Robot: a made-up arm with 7 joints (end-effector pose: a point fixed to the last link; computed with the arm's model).
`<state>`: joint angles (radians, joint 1 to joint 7).
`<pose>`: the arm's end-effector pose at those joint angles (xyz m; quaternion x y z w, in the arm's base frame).
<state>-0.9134 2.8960 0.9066 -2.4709 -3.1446 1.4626 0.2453</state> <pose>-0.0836 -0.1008 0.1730 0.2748 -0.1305 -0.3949 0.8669</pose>
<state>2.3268 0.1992 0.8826 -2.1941 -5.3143 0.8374 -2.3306</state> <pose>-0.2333 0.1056 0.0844 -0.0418 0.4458 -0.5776 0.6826</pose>
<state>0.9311 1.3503 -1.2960 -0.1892 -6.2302 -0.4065 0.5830</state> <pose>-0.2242 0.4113 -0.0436 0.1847 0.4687 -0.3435 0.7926</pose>
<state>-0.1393 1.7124 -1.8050 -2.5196 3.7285 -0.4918 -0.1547</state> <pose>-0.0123 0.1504 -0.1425 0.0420 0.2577 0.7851 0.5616</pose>
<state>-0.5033 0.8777 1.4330 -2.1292 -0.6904 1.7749 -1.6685</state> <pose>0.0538 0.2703 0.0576 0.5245 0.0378 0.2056 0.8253</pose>
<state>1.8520 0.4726 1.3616 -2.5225 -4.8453 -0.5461 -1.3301</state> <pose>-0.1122 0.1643 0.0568 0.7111 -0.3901 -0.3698 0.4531</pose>
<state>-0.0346 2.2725 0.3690 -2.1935 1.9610 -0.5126 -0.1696</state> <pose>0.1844 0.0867 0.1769 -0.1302 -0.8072 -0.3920 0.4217</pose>
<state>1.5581 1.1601 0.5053 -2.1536 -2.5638 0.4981 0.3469</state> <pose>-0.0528 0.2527 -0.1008 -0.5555 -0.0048 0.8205 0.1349</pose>
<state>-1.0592 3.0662 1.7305 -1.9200 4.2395 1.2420 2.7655</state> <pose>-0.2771 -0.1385 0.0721 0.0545 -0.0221 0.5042 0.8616</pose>
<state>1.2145 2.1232 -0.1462 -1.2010 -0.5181 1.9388 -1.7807</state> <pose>0.1121 0.4008 -0.0385 -0.1761 -0.9528 0.1493 0.1974</pose>
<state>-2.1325 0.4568 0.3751 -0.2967 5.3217 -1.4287 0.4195</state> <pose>0.3576 -0.0321 0.3038 0.0006 0.8651 0.4379 0.2445</pose>
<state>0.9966 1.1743 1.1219 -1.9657 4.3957 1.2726 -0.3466</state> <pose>0.0487 0.3056 0.0240 -0.9363 -0.3167 0.0260 0.1497</pose>
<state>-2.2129 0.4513 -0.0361 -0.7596 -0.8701 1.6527 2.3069</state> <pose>0.2547 -0.0919 0.3653 -0.3524 -0.6434 0.6779 0.0464</pose>
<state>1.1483 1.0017 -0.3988 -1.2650 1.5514 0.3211 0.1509</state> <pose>-0.2223 0.2477 -0.2412 0.0654 0.1228 0.4781 0.8672</pose>
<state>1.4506 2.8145 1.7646 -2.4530 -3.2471 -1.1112 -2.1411</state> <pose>0.2075 -0.0635 0.0392 0.0628 -0.7540 -0.4865 0.4369</pose>
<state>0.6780 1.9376 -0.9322 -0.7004 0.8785 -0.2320 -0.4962</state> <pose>-0.0006 0.4573 0.0260 0.4557 0.2423 -0.5285 0.6741</pose>
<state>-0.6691 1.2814 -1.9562 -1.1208 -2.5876 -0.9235 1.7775</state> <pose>0.1726 0.2993 -0.2495 0.1480 0.4869 -0.8178 0.2686</pose>
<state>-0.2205 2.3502 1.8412 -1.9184 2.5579 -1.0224 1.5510</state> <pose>-0.1211 0.0191 0.2938 0.8965 0.0245 0.4423 0.0102</pose>
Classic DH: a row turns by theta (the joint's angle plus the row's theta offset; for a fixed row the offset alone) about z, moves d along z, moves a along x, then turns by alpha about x. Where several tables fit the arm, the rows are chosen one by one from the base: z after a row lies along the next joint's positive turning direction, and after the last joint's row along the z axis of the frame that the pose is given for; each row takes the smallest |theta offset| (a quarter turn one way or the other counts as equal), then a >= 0, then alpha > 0; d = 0 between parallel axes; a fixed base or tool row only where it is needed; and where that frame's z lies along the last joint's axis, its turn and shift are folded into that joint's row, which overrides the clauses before.
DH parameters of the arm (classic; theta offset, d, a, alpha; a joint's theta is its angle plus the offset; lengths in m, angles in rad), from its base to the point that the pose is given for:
base (fixed): 0 0 0 -1.2217
joint 1: 1.5708 0 0 1.5708
joint 2: 1.2217 0 0 -1.5708
joint 3: -1.5708 -0.2726 0.0306 -1.5708
joint 4: 0 0 -0.0236 1.5708
joint 5: 0 -0.1948 0 -1.5708
joint 6: 0 0 0 1.5708
joint 7: 0 0 0 0

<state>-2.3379 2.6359 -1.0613 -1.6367 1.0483 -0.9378 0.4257</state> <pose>-0.1032 0.3043 0.1683 -0.2582 0.9079 0.2244 0.2421</pose>
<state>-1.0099 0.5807 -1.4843 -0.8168 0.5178 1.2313 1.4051</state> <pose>0.3862 0.0263 -0.2317 0.3413 -0.2849 0.1958 0.8741</pose>
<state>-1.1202 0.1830 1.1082 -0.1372 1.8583 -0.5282 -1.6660</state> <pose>0.4273 0.0202 -0.1948 -0.0473 -0.3679 0.5255 0.7657</pose>
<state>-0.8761 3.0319 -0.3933 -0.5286 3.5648 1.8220 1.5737</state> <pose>-0.2336 0.1122 0.3867 -0.6477 -0.3427 0.3896 0.5578</pose>
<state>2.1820 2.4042 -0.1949 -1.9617 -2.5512 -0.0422 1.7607</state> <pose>-0.0706 0.2748 -0.1274 -0.4347 0.1230 -0.8550 0.2548</pose>
